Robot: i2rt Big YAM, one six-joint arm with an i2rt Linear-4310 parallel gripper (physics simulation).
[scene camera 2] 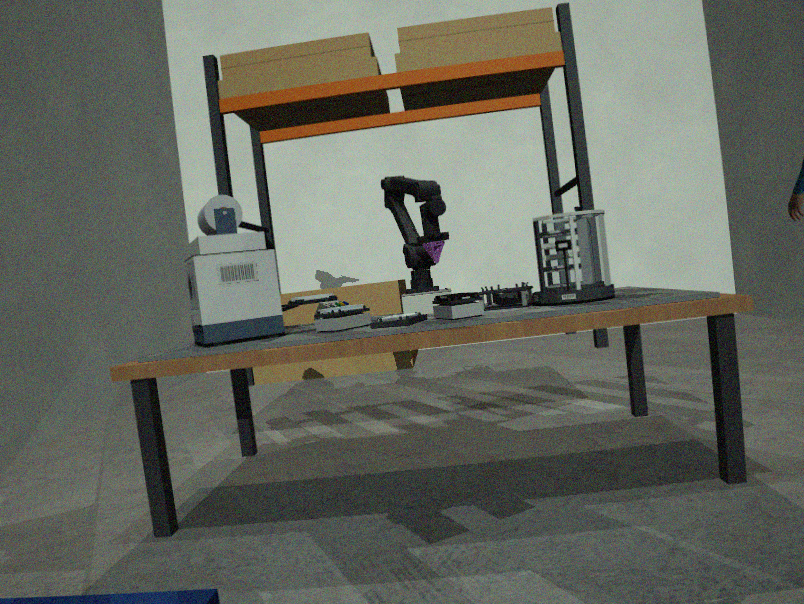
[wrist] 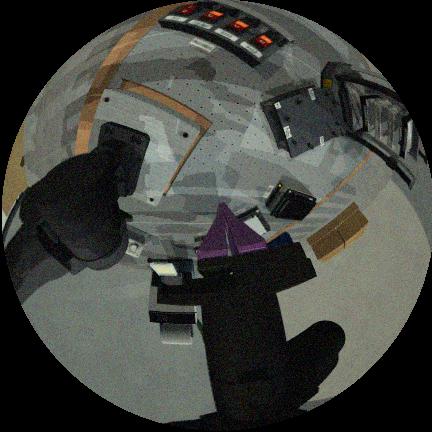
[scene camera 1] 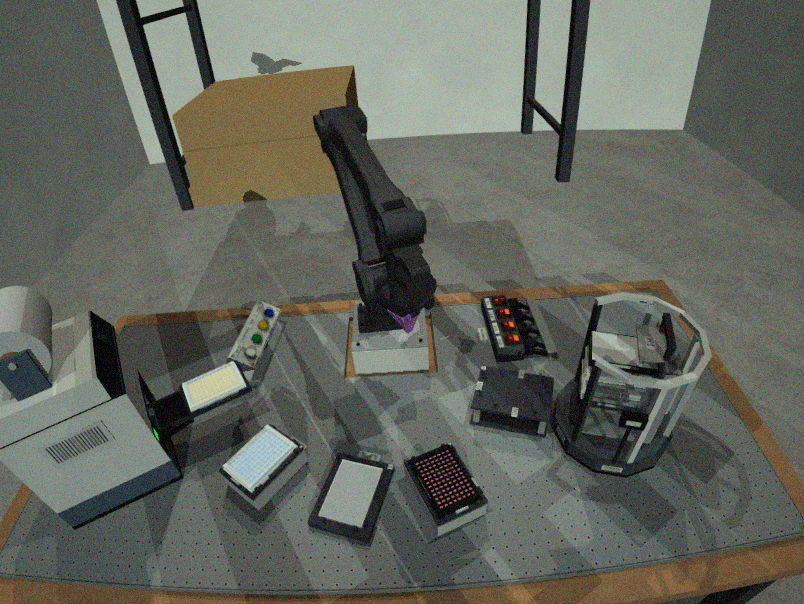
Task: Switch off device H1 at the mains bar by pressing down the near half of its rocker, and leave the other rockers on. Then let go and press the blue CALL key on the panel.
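Pixels of known places: gripper, between the fingertips: (scene camera 2: pixel 436 263) (wrist: pixel 221 205) (scene camera 1: pixel 409 331); arm's base, origin of its link: (scene camera 2: pixel 422 291) (wrist: pixel 119 158) (scene camera 1: pixel 382 319).
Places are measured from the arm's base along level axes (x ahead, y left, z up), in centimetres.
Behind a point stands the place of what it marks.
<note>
The mains bar (scene camera 1: pixel 511 352) {x 12.0, y 29.6, z -4.6 cm} (wrist: pixel 212 36) {x 2.2, y 26.6, z -4.9 cm} lies right of the arm's base. Its far-end rocker, H1 (scene camera 1: pixel 499 300) {x -5.6, y 31.0, z -2.7 cm} (wrist: pixel 188 9), is dark red and unlit; the other three glow orange. The panel (scene camera 1: pixel 244 345) {x 3.7, y -34.5, z -0.5 cm} lies left of the base, with the blue CALL key (scene camera 1: pixel 269 313) {x -8.3, y -29.7, z -0.8 cm} at its far end, then yellow, green and white keys. In the wrist view the blue key is not visible behind the arm. My gripper (scene camera 1: pixel 408 329) {x 16.1, y 5.4, z 9.6 cm} (scene camera 2: pixel 436 261) {x 16.1, y 5.4, z 9.6 cm} (wrist: pixel 221 205) {x 16.1, y 5.4, z 9.6 cm}, with purple fingers, is shut and empty. It is in front of the arm, above the base area, between bar and panel, touching neither.
A black box-like stand (scene camera 1: pixel 513 394) {x 27.0, y 25.8, z -1.7 cm} (wrist: pixel 305 122) {x 25.1, y 23.6, z -1.7 cm} and a clear-walled carousel (scene camera 1: pixel 610 467) {x 46.0, y 40.8, z -5.0 cm} stand on the right. A large white machine (scene camera 1: pixel 97 448) {x 40.3, y -54.3, z 10.6 cm} (scene camera 2: pixel 237 299) {x 41.8, y -57.3, z 5.4 cm} with an extended plate tray stands left. Plates on stands (scene camera 1: pixel 261 457) {x 36.5, y -26.2, z -0.8 cm} (scene camera 1: pixel 445 477) {x 44.8, y 8.4, z -0.9 cm} and a grey-topped pad (scene camera 1: pixel 351 492) {x 43.3, y -9.3, z -5.2 cm} are in front.
</note>
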